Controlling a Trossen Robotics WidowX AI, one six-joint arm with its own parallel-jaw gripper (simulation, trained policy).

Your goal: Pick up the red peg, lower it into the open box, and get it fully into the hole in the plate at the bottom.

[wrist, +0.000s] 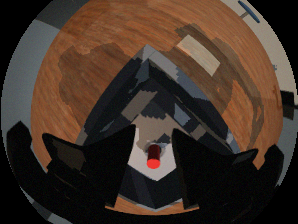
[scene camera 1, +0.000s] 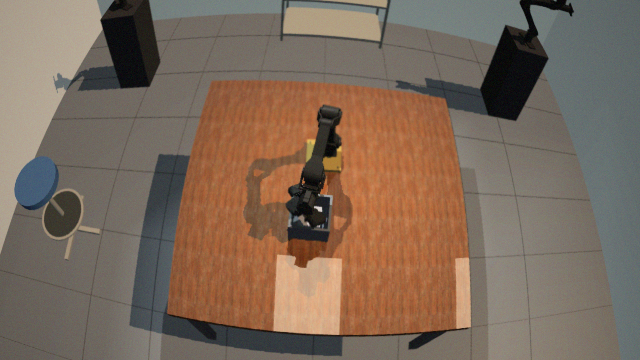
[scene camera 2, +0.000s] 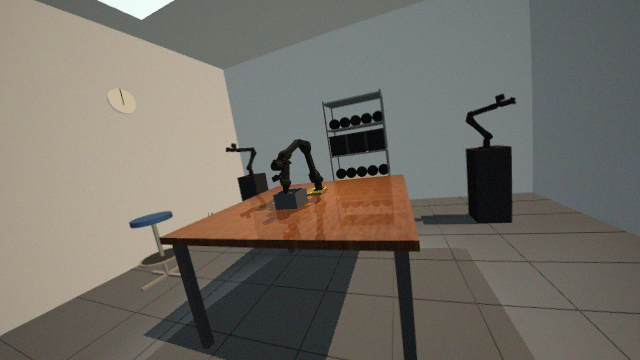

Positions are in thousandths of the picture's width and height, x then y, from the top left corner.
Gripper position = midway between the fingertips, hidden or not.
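My gripper (wrist: 518,583), pale plate (wrist: 518,560), dark box (wrist: 502,337). Dark box again (scene camera 1: 502,651). Scene camera 2 does not show the pale plate, hidden by the dark box.
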